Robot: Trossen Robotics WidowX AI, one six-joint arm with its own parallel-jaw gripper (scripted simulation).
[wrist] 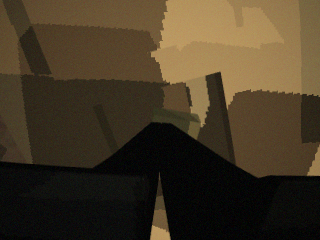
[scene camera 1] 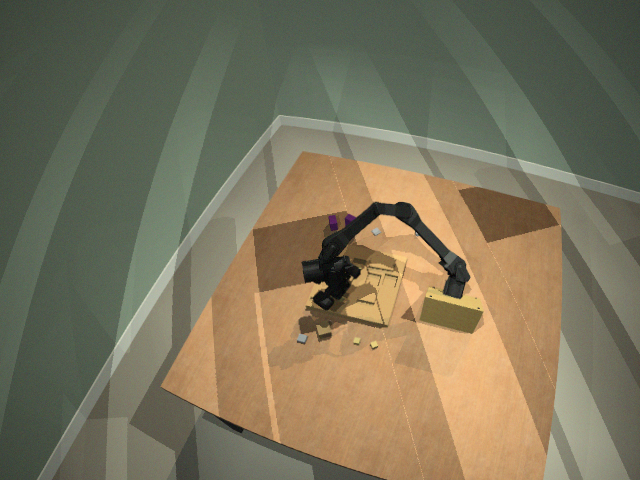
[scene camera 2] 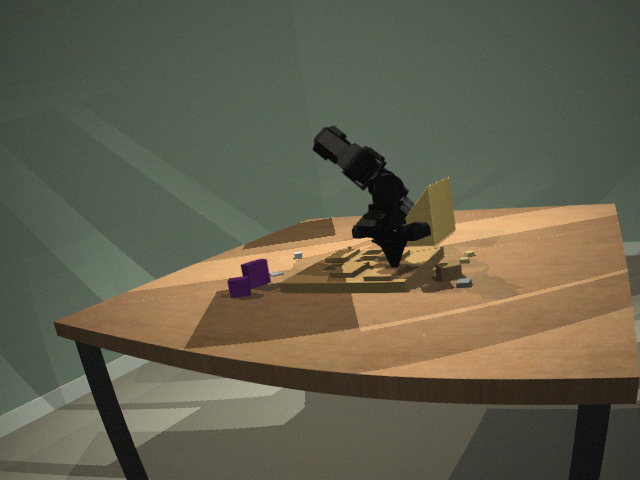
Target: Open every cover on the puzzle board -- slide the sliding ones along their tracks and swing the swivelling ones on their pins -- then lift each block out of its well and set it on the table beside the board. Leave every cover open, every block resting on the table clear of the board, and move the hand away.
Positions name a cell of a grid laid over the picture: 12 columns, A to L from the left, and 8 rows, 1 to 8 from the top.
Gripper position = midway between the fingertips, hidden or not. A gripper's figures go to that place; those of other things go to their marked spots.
Labels:
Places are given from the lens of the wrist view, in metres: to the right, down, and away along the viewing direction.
my gripper (wrist: F5): 0.00, 0.01, 0.10
block (wrist: H5): 0.01, 0.00, 0.10
tan puzzle board (wrist: J3): 0.03, -0.01, 0.09

